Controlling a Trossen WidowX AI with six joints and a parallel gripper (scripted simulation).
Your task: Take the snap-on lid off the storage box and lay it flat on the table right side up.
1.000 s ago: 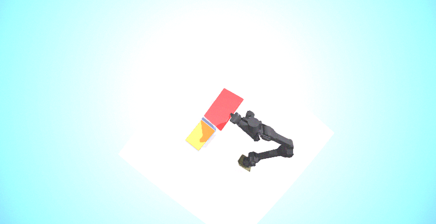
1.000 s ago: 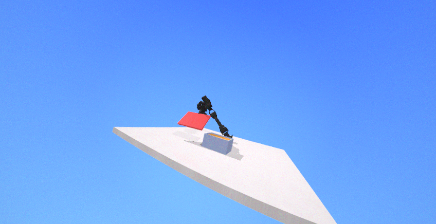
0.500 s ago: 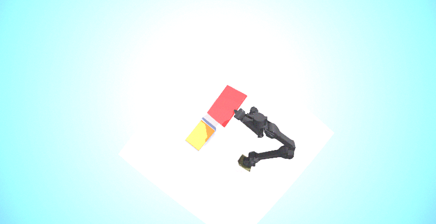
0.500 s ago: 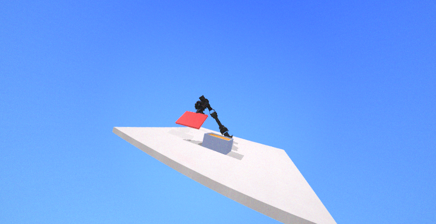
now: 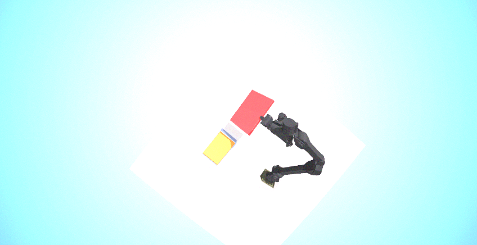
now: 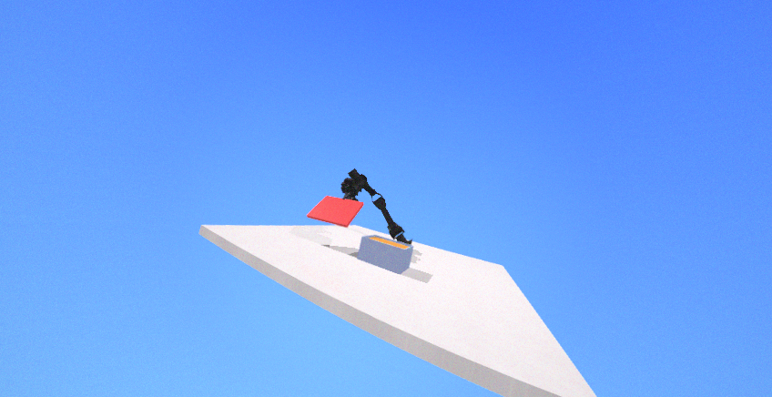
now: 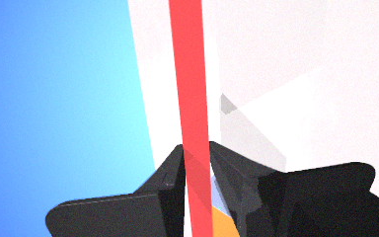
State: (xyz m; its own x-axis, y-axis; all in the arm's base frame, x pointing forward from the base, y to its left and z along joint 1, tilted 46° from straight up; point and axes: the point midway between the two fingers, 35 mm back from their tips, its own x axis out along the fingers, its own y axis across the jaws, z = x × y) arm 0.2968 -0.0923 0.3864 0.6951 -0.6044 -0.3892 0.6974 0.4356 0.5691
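The red lid lies 6 cm ahead of my gripper tip and 5 cm below it. Round my gripper tip: storage box: 32 cm to the left, 18 cm below, 12 cm ahead.
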